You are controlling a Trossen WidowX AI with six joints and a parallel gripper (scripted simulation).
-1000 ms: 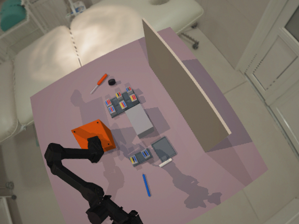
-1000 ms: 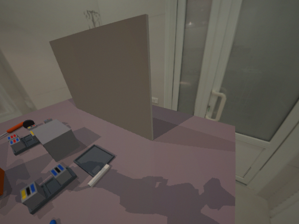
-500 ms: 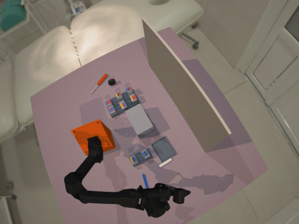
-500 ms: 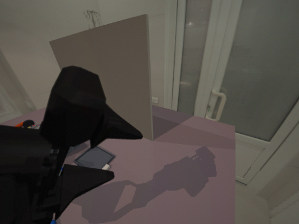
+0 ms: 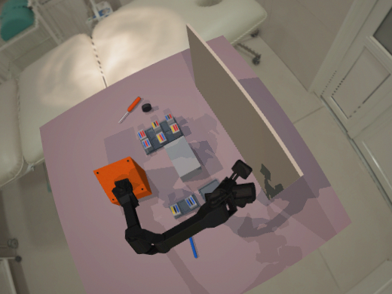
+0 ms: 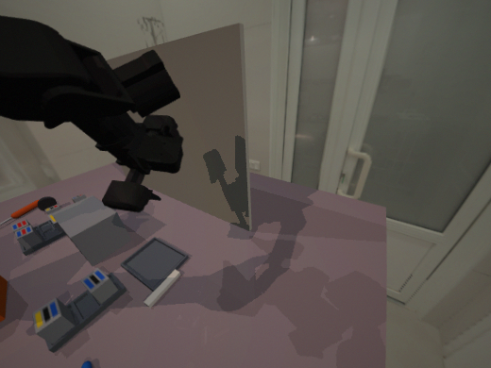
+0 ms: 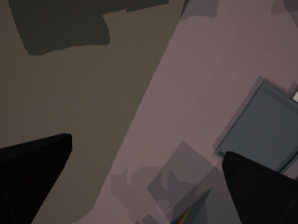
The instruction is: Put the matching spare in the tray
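Now: gripper tip 240 mm past the spare, 320 mm to the right of it and 140 mm above it. Round my gripper tip: dark tray 90 mm behind, 10 mm to the right, 180 mm below; then tall panel 80 mm ahead, 230 mm to the left, 40 mm above; then white bar 100 mm behind, 90 mm to the right, 180 mm below.
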